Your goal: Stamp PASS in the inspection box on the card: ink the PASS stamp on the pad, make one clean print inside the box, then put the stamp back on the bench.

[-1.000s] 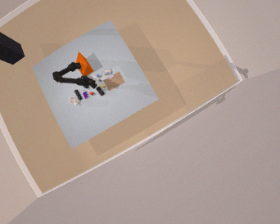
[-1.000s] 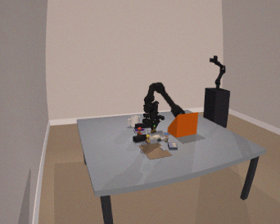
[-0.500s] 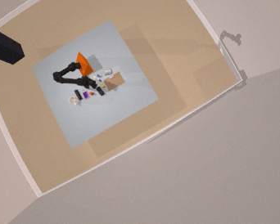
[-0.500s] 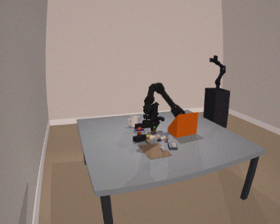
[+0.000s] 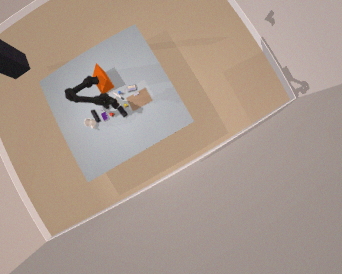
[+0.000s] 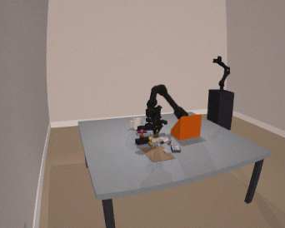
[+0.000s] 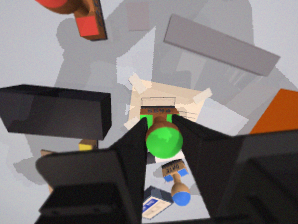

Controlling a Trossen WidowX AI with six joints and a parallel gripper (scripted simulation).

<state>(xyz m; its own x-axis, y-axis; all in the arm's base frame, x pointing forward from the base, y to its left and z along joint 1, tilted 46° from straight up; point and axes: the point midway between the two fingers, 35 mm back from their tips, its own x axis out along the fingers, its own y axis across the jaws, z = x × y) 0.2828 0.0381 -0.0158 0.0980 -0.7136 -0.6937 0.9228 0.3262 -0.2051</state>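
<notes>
The cream card lies 20 mm behind my gripper tip and 40 mm below it. The rest, counted from my gripper tip: long grey bar 50 mm behind, 80 mm to the right, 40 mm below; red-knobbed stamp 90 mm ahead, 70 mm to the right, 20 mm below; green-knobbed stamp right at my gripper tip.
</notes>
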